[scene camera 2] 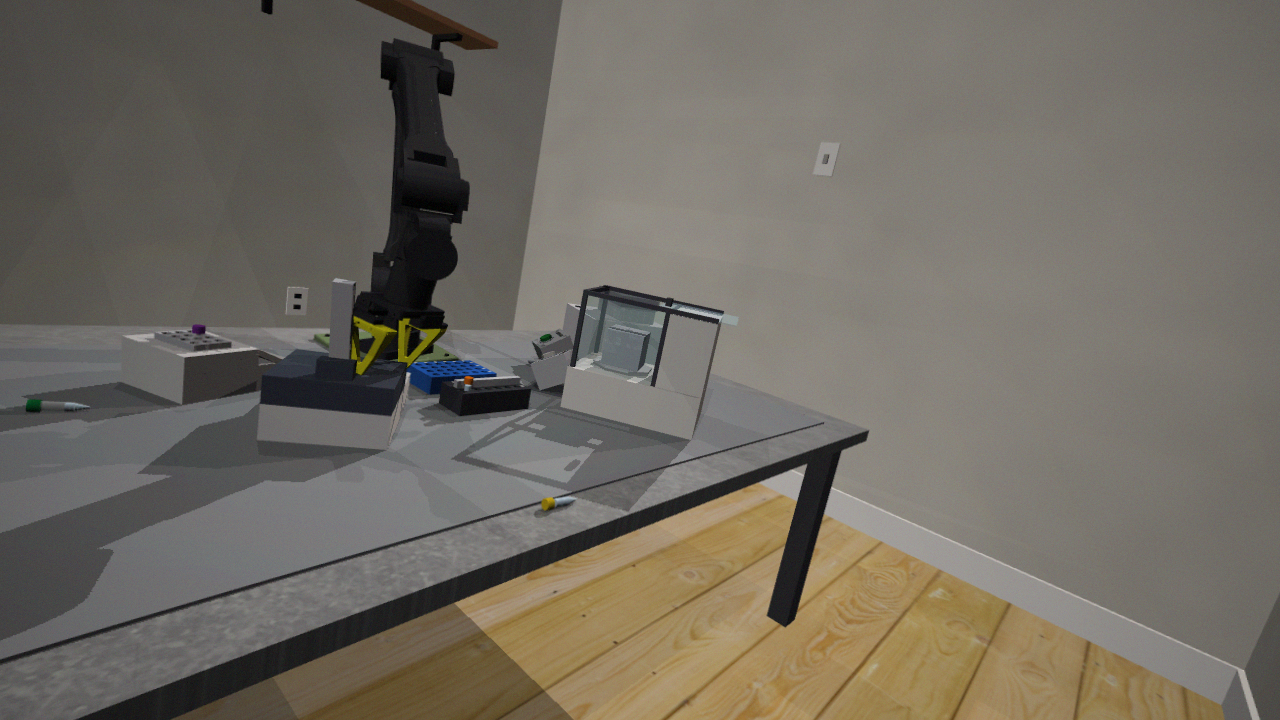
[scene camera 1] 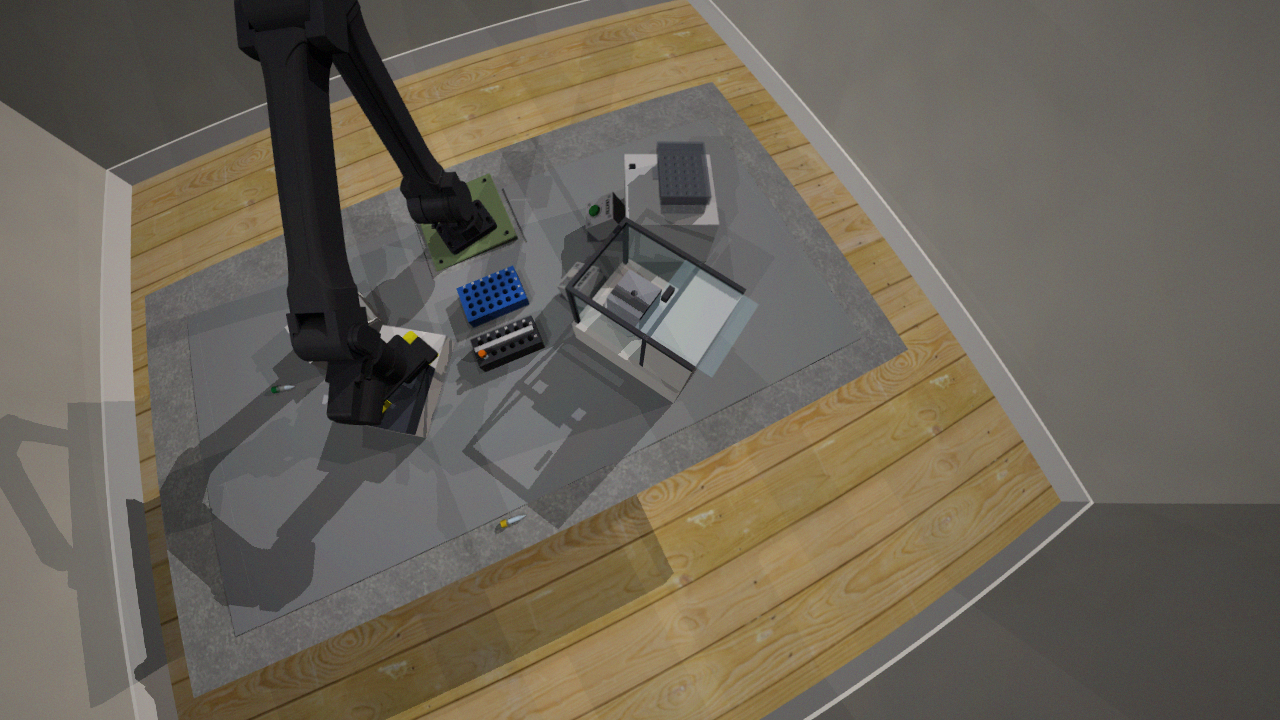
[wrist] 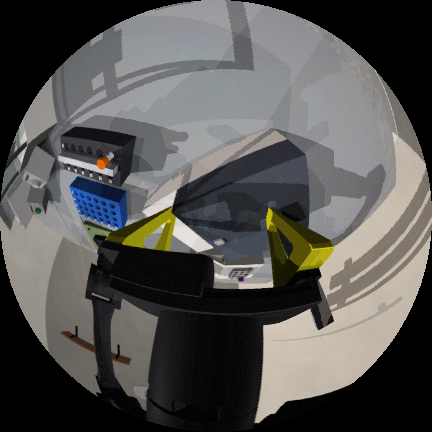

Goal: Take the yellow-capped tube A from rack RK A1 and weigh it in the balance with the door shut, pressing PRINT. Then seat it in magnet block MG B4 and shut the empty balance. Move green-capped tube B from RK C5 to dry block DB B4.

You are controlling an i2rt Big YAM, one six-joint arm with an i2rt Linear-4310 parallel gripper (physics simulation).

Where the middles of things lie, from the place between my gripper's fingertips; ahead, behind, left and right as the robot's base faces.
Scene:
My hand is 43 cm to the right of the glass-box balance (scene camera 1: 655, 311), 18 cm short of it and 4 cm below it. From my hand the other things lie so: green-button box (scene camera 1: 603, 214) 53 cm to the left, 9 cm behind, 3 cm below.

